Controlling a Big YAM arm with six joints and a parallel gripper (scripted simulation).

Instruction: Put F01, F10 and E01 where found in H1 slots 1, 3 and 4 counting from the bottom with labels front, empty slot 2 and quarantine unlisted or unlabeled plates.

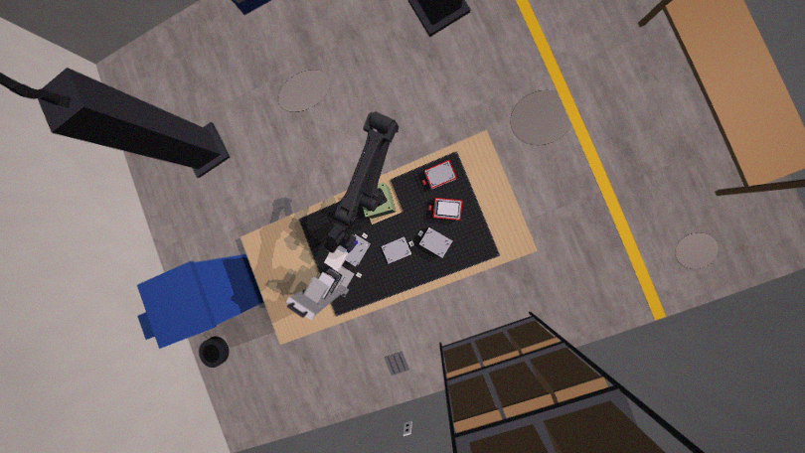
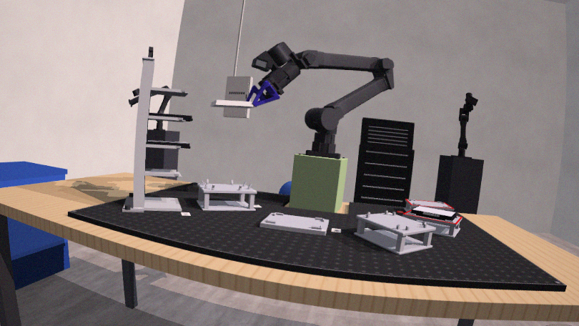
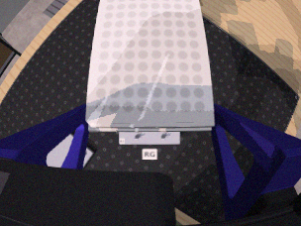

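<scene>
My gripper is now 5 cm to the left of the white well plate, 3 cm short of it and 1 cm above it. Round my hand: RG label: 32 cm below, 4 cm to the left, 2 cm behind; then plate hotel H1: 28 cm to the right, 16 cm ahead, 12 cm below; then regrip nest RG: 26 cm below, 5 cm to the right, 3 cm ahead.
</scene>
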